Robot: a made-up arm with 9 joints. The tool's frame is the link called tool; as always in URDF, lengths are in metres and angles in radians. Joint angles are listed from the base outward.
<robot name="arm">
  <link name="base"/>
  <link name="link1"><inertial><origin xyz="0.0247 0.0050 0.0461"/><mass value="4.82"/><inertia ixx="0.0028" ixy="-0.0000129" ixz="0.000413" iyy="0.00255" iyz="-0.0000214" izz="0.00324"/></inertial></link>
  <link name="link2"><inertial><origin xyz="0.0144 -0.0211 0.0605"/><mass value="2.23"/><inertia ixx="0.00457" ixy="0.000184" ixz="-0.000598" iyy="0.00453" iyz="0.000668" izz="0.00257"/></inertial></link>
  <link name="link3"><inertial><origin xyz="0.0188 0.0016 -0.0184"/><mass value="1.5"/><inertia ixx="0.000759" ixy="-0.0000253" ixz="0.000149" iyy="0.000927" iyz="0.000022" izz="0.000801"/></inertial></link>
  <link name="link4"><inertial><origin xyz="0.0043 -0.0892 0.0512"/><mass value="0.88"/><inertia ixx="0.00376" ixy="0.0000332" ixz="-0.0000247" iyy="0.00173" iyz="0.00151" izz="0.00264"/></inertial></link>
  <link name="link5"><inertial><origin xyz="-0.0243 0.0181 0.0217"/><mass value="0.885"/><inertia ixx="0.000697" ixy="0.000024" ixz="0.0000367" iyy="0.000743" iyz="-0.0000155" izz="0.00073"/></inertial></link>
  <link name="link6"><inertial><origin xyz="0.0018 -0.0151 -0.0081"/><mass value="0.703"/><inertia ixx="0.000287" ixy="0" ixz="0.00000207" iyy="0.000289" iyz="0.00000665" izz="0.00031"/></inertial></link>
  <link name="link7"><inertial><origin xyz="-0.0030 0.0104 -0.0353"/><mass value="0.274"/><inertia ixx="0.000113" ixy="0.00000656" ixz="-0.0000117" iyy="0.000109" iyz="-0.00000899" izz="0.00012"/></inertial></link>
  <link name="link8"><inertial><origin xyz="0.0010 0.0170 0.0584"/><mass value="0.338"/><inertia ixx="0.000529" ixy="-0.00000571" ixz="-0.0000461" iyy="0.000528" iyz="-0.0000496" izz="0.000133"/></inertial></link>
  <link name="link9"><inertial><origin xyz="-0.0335 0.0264 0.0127"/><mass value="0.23"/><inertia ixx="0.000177" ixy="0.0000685" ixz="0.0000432" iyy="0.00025" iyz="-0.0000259" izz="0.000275"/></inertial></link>
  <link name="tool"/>
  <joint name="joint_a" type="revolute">
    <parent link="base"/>
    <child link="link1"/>
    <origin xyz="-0.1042 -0.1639 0.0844" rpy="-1.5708 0 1.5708"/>
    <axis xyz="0 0 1"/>
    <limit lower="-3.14" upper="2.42"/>
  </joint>
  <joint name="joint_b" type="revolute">
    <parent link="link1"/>
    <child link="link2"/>
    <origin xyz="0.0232 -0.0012 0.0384" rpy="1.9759 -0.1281 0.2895"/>
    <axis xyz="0 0 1"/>
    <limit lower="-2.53" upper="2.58"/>
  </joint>
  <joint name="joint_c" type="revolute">
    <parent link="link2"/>
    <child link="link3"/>
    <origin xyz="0.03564 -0.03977 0.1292" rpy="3.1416 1.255 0"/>
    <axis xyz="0 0 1"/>
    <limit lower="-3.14" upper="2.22"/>
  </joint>
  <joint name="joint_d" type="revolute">
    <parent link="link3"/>
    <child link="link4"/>
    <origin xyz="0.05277 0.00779 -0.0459" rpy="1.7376 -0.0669 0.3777"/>
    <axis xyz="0 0 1"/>
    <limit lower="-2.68" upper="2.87"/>
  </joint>
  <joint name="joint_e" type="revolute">
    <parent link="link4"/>
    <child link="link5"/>
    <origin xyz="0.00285 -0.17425 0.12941" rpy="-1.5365 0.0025 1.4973"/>
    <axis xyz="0 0 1"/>
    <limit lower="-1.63" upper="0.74"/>
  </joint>
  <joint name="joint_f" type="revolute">
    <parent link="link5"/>
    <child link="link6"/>
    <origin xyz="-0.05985 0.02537 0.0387" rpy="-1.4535 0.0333 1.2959"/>
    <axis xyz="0 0 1"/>
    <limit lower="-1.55" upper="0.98"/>
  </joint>
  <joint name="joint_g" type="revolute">
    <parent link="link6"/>
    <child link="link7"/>
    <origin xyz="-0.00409 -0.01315 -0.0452" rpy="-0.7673 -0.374 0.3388"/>
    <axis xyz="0 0 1"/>
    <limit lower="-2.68" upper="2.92"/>
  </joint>
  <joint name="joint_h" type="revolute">
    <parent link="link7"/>
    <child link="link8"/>
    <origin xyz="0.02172 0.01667 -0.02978" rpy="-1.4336 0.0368 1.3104"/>
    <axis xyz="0 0 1"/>
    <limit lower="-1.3" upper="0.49"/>
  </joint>
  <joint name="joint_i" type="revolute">
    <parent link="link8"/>
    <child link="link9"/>
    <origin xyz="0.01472 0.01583 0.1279" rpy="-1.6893 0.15 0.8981"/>
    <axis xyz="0 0 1"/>
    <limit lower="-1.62" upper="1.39"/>
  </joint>
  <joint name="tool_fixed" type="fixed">
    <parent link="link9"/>
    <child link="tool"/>
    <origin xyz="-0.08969 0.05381 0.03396" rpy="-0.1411 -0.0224 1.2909"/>
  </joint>
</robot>
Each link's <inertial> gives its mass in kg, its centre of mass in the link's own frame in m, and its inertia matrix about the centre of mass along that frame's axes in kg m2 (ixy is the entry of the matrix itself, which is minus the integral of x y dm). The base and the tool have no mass. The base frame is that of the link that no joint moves.
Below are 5 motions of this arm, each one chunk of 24 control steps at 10 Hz.
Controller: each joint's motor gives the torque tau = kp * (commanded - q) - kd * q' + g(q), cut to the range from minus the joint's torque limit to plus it. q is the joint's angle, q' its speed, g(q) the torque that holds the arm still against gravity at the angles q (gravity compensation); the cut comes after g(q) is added. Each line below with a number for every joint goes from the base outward.
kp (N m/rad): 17 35 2 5.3 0.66 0.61 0.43 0.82 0.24
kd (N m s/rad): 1 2 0.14 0.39 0.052 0.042 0.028 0.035 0.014
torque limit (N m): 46 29 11 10 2.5 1.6 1.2 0.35 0.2
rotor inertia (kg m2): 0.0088 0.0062 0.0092 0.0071 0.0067 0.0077 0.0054 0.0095 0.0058
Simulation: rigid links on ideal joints. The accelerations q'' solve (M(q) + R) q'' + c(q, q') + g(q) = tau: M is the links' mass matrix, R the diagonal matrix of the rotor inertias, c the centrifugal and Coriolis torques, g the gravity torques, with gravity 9.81 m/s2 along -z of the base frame. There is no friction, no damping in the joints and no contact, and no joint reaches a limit. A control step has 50 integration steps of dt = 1/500 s. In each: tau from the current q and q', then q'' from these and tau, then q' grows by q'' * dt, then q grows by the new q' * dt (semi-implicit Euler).
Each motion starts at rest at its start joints. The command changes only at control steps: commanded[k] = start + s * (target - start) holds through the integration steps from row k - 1 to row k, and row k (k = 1, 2, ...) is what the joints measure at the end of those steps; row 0 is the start. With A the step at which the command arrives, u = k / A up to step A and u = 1 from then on. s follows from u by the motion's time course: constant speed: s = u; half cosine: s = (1 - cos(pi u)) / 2; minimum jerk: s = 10 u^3 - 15 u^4 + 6 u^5; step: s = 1 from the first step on.
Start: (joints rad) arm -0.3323 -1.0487 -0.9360 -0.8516 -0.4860 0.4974 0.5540 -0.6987 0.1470
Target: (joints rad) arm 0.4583 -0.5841 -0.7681 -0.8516 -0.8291 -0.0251 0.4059 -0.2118 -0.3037
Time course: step
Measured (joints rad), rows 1 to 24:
1: 0.0117 -0.6808 -1.2973 -1.2418 -0.4657 0.3187 0.6204 -0.5257 0.1071
2: 0.3085 -0.6124 -1.2569 -1.2385 -0.6329 0.0952 0.8777 -0.1849 0.0290
3: 0.4206 -0.5811 -1.0159 -0.9107 -0.7768 -0.1204 0.9300 0.0418 -0.0737
4: 0.5142 -0.5610 -0.7554 -0.6821 -0.7865 -0.3943 0.7325 0.0417 -0.1555
5: 0.5954 -0.5577 -0.4732 -0.6003 -0.7357 -0.5934 0.3886 -0.1312 -0.2081
6: 0.6375 -0.5657 -0.2127 -0.5874 -0.6599 -0.5909 0.0666 -0.3228 -0.2473
7: 0.6432 -0.5816 -0.0681 -0.6065 -0.5949 -0.4119 -0.1333 -0.4071 -0.2924
8: 0.6201 -0.5919 -0.0936 -0.6345 -0.5835 -0.1832 -0.1767 -0.3642 -0.3484
9: 0.5812 -0.5846 -0.2616 -0.6801 -0.6336 -0.0231 -0.0577 -0.2576 -0.3945
10: 0.5265 -0.5689 -0.4818 -0.7549 -0.7169 0.0175 0.1949 -0.1679 -0.3992
11: 0.4548 -0.5674 -0.6862 -0.8450 -0.7961 -0.0323 0.4807 -0.1402 -0.3526
12: 0.3879 -0.5774 -0.8698 -0.9343 -0.8464 -0.0933 0.6844 -0.1677 -0.2716
13: 0.3460 -0.5898 -1.0268 -1.0047 -0.8668 -0.0988 0.7671 -0.2114 -0.1853
14: 0.3362 -0.5992 -1.1391 -1.0366 -0.8716 -0.0403 0.7596 -0.2347 -0.1213
15: 0.3541 -0.6023 -1.1864 -1.0220 -0.8696 0.0375 0.7116 -0.2276 -0.0978
16: 0.3880 -0.5994 -1.1558 -0.9704 -0.8603 0.0782 0.6511 -0.2046 -0.1187
17: 0.4249 -0.5928 -1.0512 -0.9042 -0.8439 0.0530 0.5795 -0.1873 -0.1729
18: 0.4562 -0.5852 -0.8947 -0.8471 -0.8252 -0.0244 0.4901 -0.1878 -0.2405
19: 0.4799 -0.5787 -0.7221 -0.8118 -0.8068 -0.1094 0.3864 -0.2046 -0.3038
20: 0.4978 -0.5752 -0.5742 -0.7966 -0.7881 -0.1557 0.2845 -0.2264 -0.3537
21: 0.5104 -0.5752 -0.4831 -0.7908 -0.7715 -0.1462 0.2060 -0.2410 -0.3873
22: 0.5159 -0.5774 -0.4623 -0.7866 -0.7628 -0.0995 0.1698 -0.2425 -0.4038
23: 0.5129 -0.5796 -0.5041 -0.7851 -0.7657 -0.0496 0.1850 -0.2333 -0.4016
24: 0.5010 -0.5809 -0.5865 -0.7924 -0.7794 -0.0218 0.2468 -0.2202 -0.3802

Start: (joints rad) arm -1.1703 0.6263 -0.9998 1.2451 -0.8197 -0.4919 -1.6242 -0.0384 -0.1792
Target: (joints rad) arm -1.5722 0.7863 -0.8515 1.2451 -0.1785 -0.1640 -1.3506 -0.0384 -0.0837
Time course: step
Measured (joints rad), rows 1 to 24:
1: -1.3805 0.7165 -0.8162 1.0977 -0.6765 -0.4479 -1.6390 -0.0565 -0.1912
2: -1.6110 0.7712 -0.6936 1.1112 -0.3769 -0.2896 -1.4929 -0.0494 -0.1771
3: -1.6313 0.7946 -0.7617 1.2204 -0.1051 -0.1103 -1.3199 -0.0219 -0.1217
4: -1.5881 0.8055 -0.8562 1.3307 0.0579 -0.0064 -1.2220 -0.0123 -0.0441
5: -1.5827 0.8096 -0.9318 1.3755 0.0699 -0.0009 -1.2132 -0.0290 0.0205
6: -1.5966 0.8089 -0.9978 1.3555 -0.0235 -0.0659 -1.2638 -0.0516 0.0508
7: -1.5997 0.8036 -1.0519 1.3078 -0.1347 -0.1520 -1.3226 -0.0584 0.0439
8: -1.5886 0.7956 -1.0869 1.2590 -0.2074 -0.2175 -1.3546 -0.0472 0.0049
9: -1.5745 0.7879 -1.0954 1.2196 -0.2315 -0.2426 -1.3553 -0.0315 -0.0537
10: -1.5661 0.7830 -1.0739 1.1951 -0.2217 -0.2297 -1.3391 -0.0244 -0.1135
11: -1.5652 0.7818 -1.0254 1.1902 -0.1979 -0.1967 -1.3220 -0.0288 -0.1562
12: -1.5692 0.7838 -0.9593 1.2050 -0.1747 -0.1641 -1.3145 -0.0384 -0.1699
13: -1.5737 0.7870 -0.8875 1.2329 -0.1592 -0.1446 -1.3198 -0.0452 -0.1533
14: -1.5753 0.7890 -0.8206 1.2617 -0.1532 -0.1399 -1.3360 -0.0453 -0.1154
15: -1.5731 0.7886 -0.7657 1.2793 -0.1560 -0.1447 -1.3571 -0.0405 -0.0716
16: -1.5689 0.7861 -0.7259 1.2802 -0.1646 -0.1527 -1.3764 -0.0355 -0.0378
17: -1.5651 0.7827 -0.7021 1.2673 -0.1749 -0.1596 -1.3889 -0.0337 -0.0247
18: -1.5629 0.7797 -0.6942 1.2491 -0.1836 -0.1637 -1.3929 -0.0354 -0.0346
19: -1.5623 0.7781 -0.7015 1.2342 -0.1889 -0.1650 -1.3897 -0.0386 -0.0616
20: -1.5630 0.7784 -0.7223 1.2274 -0.1902 -0.1644 -1.3818 -0.0407 -0.0942
21: -1.5650 0.7802 -0.7536 1.2291 -0.1879 -0.1632 -1.3714 -0.0409 -0.1202
22: -1.5680 0.7830 -0.7917 1.2362 -0.1829 -0.1623 -1.3605 -0.0394 -0.1313
23: -1.5715 0.7861 -0.8327 1.2447 -0.1769 -0.1621 -1.3503 -0.0377 -0.1253
24: -1.5750 0.7886 -0.8727 1.2512 -0.1717 -0.1628 -1.3417 -0.0367 -0.1060

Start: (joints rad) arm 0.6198 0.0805 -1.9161 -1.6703 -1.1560 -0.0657 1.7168 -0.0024 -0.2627
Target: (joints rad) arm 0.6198 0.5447 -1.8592 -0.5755 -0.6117 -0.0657 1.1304 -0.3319 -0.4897
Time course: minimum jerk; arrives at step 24
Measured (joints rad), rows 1 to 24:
1: 0.6197 0.0807 -1.9161 -1.6702 -1.1559 -0.0656 1.7168 -0.0025 -0.2627
2: 0.6191 0.0822 -1.9159 -1.6689 -1.1549 -0.0648 1.7166 -0.0031 -0.2628
3: 0.6175 0.0862 -1.9148 -1.6640 -1.1518 -0.0624 1.7157 -0.0055 -0.2633
4: 0.6152 0.0938 -1.9118 -1.6520 -1.1451 -0.0580 1.7125 -0.0108 -0.2647
5: 0.6128 0.1059 -1.9066 -1.6297 -1.1334 -0.0521 1.7047 -0.0200 -0.2679
6: 0.6110 0.1227 -1.8999 -1.5948 -1.1157 -0.0460 1.6898 -0.0332 -0.2738
7: 0.6102 0.1444 -1.8935 -1.5467 -1.0912 -0.0416 1.6655 -0.0501 -0.2832
8: 0.6103 0.1706 -1.8898 -1.4858 -1.0594 -0.0408 1.6310 -0.0701 -0.2966
9: 0.6115 0.2006 -1.8907 -1.4138 -1.0202 -0.0452 1.5869 -0.0926 -0.3134
10: 0.6140 0.2336 -1.8971 -1.3331 -0.9745 -0.0552 1.5356 -0.1174 -0.3326
11: 0.6178 0.2688 -1.9084 -1.2460 -0.9243 -0.0697 1.4805 -0.1437 -0.3527
12: 0.6231 0.3053 -1.9223 -1.1547 -0.8727 -0.0861 1.4255 -0.1707 -0.3721
13: 0.6295 0.3423 -1.9361 -1.0616 -0.8232 -0.1014 1.3740 -0.1976 -0.3896
14: 0.6359 0.3788 -1.9469 -0.9693 -0.7787 -0.1127 1.3282 -0.2232 -0.4045
15: 0.6412 0.4136 -1.9516 -0.8811 -0.7408 -0.1186 1.2887 -0.2469 -0.4170
16: 0.6439 0.4456 -1.9479 -0.8003 -0.7098 -0.1191 1.2549 -0.2681 -0.4278
17: 0.6430 0.4739 -1.9346 -0.7298 -0.6846 -0.1152 1.2250 -0.2867 -0.4380
18: 0.6382 0.4976 -1.9118 -0.6714 -0.6635 -0.1086 1.1971 -0.3025 -0.4489
19: 0.6301 0.5167 -1.8823 -0.6256 -0.6450 -0.1010 1.1690 -0.3155 -0.4614
20: 0.6200 0.5312 -1.8503 -0.5913 -0.6284 -0.0941 1.1402 -0.3256 -0.4757
21: 0.6101 0.5415 -1.8205 -0.5674 -0.6142 -0.0890 1.1123 -0.3325 -0.4911
22: 0.6022 0.5478 -1.7970 -0.5525 -0.6035 -0.0865 1.0884 -0.3364 -0.5056
23: 0.5976 0.5506 -1.7827 -0.5460 -0.5971 -0.0862 1.0722 -0.3376 -0.5169
24: 0.5968 0.5508 -1.7797 -0.5468 -0.5952 -0.0868 1.0664 -0.3368 -0.5230

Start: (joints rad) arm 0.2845 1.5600 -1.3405 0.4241 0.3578 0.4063 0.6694 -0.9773 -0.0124
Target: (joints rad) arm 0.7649 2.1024 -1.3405 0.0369 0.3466 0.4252 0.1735 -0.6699 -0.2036
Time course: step
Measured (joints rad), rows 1 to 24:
1: 0.6058 2.0358 -0.9099 0.2560 0.2833 0.5023 0.7105 -0.8590 -0.0312
2: 0.6978 2.1256 -1.0199 0.2350 0.2890 0.4665 0.3456 -0.6578 -0.1284
3: 0.7053 2.1375 -1.2742 0.1496 0.3539 0.3797 -0.0394 -0.5274 -0.2348
4: 0.7309 2.1336 -1.4671 0.0852 0.4709 0.2928 -0.2021 -0.5331 -0.2989
5: 0.7765 2.1083 -1.5108 0.0226 0.5623 0.2794 -0.1155 -0.6286 -0.3104
6: 0.8205 2.0878 -1.4845 -0.0452 0.5520 0.3376 0.0840 -0.7215 -0.2800
7: 0.8483 2.0805 -1.4864 -0.0849 0.4502 0.4118 0.2711 -0.7497 -0.2195
8: 0.8540 2.0790 -1.5195 -0.0940 0.3282 0.4641 0.3860 -0.7143 -0.1484
9: 0.8443 2.0804 -1.5390 -0.0825 0.2502 0.4910 0.4194 -0.6582 -0.0918
10: 0.8268 2.0853 -1.5183 -0.0586 0.2401 0.4941 0.3884 -0.6247 -0.0682
11: 0.8043 2.0924 -1.4637 -0.0272 0.2816 0.4713 0.3150 -0.6295 -0.0818
12: 0.7784 2.1003 -1.3956 0.0086 0.3390 0.4292 0.2227 -0.6586 -0.1239
13: 0.7524 2.1075 -1.3298 0.0458 0.3822 0.3865 0.1354 -0.6867 -0.1797
14: 0.7301 2.1128 -1.2734 0.0803 0.3994 0.3624 0.0726 -0.6968 -0.2337
15: 0.7154 2.1155 -1.2303 0.1067 0.3939 0.3641 0.0440 -0.6885 -0.2734
16: 0.7097 2.1154 -1.2045 0.1208 0.3749 0.3850 0.0481 -0.6732 -0.2913
17: 0.7130 2.1134 -1.2002 0.1205 0.3521 0.4108 0.0747 -0.6630 -0.2863
18: 0.7232 2.1105 -1.2195 0.1069 0.3339 0.4292 0.1110 -0.6626 -0.2633
19: 0.7378 2.1078 -1.2599 0.0840 0.3259 0.4345 0.1467 -0.6687 -0.2304
20: 0.7543 2.1052 -1.3126 0.0568 0.3300 0.4291 0.1766 -0.6746 -0.1968
21: 0.7708 2.1021 -1.3640 0.0302 0.3425 0.4207 0.1998 -0.6757 -0.1702
22: 0.7856 2.0984 -1.4024 0.0073 0.3559 0.4173 0.2165 -0.6719 -0.1554
23: 0.7965 2.0951 -1.4238 -0.0096 0.3630 0.4219 0.2260 -0.6666 -0.1535
24: 0.8019 2.0933 -1.4306 -0.0184 0.3616 0.4312 0.2282 -0.6636 -0.1622

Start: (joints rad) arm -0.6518 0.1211 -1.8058 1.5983 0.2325 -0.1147 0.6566 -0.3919 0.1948
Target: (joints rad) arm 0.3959 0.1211 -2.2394 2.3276 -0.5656 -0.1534 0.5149 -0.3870 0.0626
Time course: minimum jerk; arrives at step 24
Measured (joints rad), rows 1 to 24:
1: -0.6514 0.1211 -1.8059 1.5988 0.2324 -0.1149 0.6565 -0.3919 0.1948
2: -0.6488 0.1215 -1.8067 1.6022 0.2312 -0.1160 0.6557 -0.3920 0.1948
3: -0.6409 0.1222 -1.8092 1.6120 0.2267 -0.1191 0.6533 -0.3921 0.1944
4: -0.6251 0.1233 -1.8145 1.6298 0.2163 -0.1241 0.6485 -0.3920 0.1932
5: -0.5998 0.1245 -1.8232 1.6556 0.1973 -0.1304 0.6412 -0.3917 0.1904
6: -0.5637 0.1256 -1.8359 1.6883 0.1685 -0.1370 0.6324 -0.3912 0.1856
7: -0.5164 0.1264 -1.8527 1.7266 0.1300 -0.1431 0.6235 -0.3906 0.1789
8: -0.4580 0.1266 -1.8739 1.7688 0.0832 -0.1479 0.6161 -0.3900 0.1707
9: -0.3897 0.1262 -1.8994 1.8137 0.0299 -0.1506 0.6109 -0.3895 0.1617
10: -0.3130 0.1254 -1.9292 1.8602 -0.0276 -0.1511 0.6078 -0.3891 0.1527
11: -0.2301 0.1241 -1.9631 1.9076 -0.0875 -0.1494 0.6060 -0.3887 0.1440
12: -0.1436 0.1228 -2.0005 1.9556 -0.1483 -0.1460 0.6038 -0.3883 0.1358
13: -0.0564 0.1214 -2.0407 2.0037 -0.2087 -0.1417 0.5996 -0.3880 0.1277
14: 0.0289 0.1202 -2.0828 2.0516 -0.2678 -0.1373 0.5922 -0.3877 0.1191
15: 0.1097 0.1194 -2.1256 2.0984 -0.3248 -0.1336 0.5812 -0.3876 0.1096
16: 0.1836 0.1189 -2.1678 2.1433 -0.3787 -0.1312 0.5671 -0.3877 0.0991
17: 0.2488 0.1187 -2.2082 2.1854 -0.4282 -0.1301 0.5510 -0.3880 0.0876
18: 0.3036 0.1188 -2.2456 2.2233 -0.4719 -0.1304 0.5344 -0.3883 0.0761
19: 0.3471 0.1192 -2.2787 2.2562 -0.5083 -0.1320 0.5187 -0.3887 0.0653
20: 0.3788 0.1198 -2.3061 2.2832 -0.5363 -0.1347 0.5052 -0.3891 0.0562
21: 0.3989 0.1204 -2.3267 2.3038 -0.5552 -0.1384 0.4945 -0.3893 0.0498
22: 0.4086 0.1209 -2.3395 2.3182 -0.5650 -0.1432 0.4874 -0.3895 0.0466
23: 0.4096 0.1214 -2.3436 2.3272 -0.5668 -0.1490 0.4839 -0.3895 0.0468
24: 0.4049 0.1219 -2.3388 2.3324 -0.5627 -0.1556 0.4841 -0.3894 0.0500

